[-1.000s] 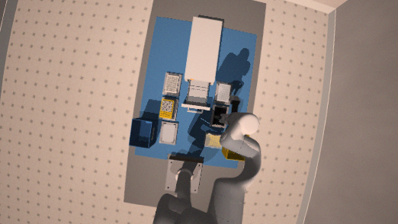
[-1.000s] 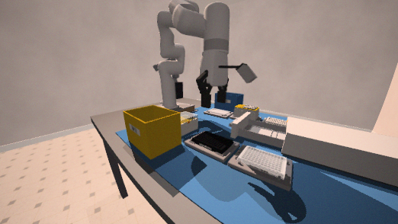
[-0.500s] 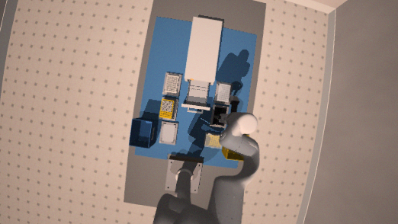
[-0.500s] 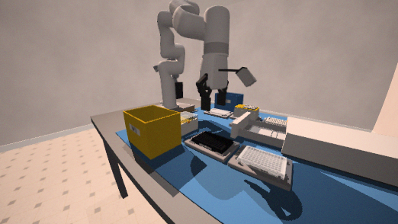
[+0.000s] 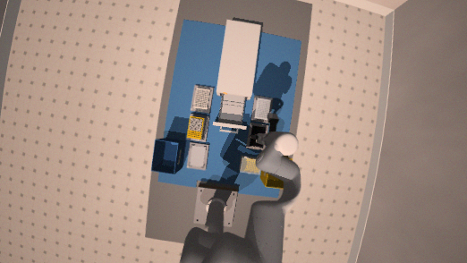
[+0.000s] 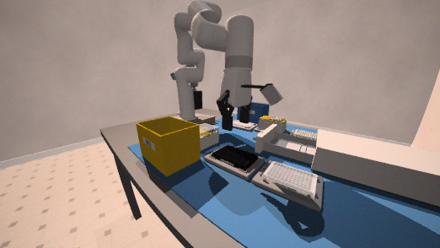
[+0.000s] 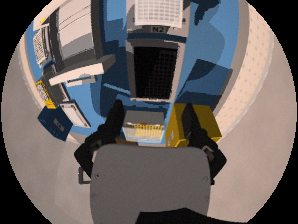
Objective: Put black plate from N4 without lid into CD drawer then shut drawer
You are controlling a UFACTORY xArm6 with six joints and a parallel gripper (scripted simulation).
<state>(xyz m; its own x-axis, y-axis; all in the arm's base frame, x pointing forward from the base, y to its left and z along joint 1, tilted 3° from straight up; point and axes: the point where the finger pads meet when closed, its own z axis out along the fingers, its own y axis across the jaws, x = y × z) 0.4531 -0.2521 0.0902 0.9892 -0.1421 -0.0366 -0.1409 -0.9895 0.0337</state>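
Right now the black plate is 11 cm below my hand. Round my hand: cooler CD: 31 cm ahead, 15 cm to the left, 10 cm below; then yellow bin: 20 cm behind, 10 cm to the right, 9 cm below; then drawer: 18 cm ahead, 16 cm to the left, 10 cm below.
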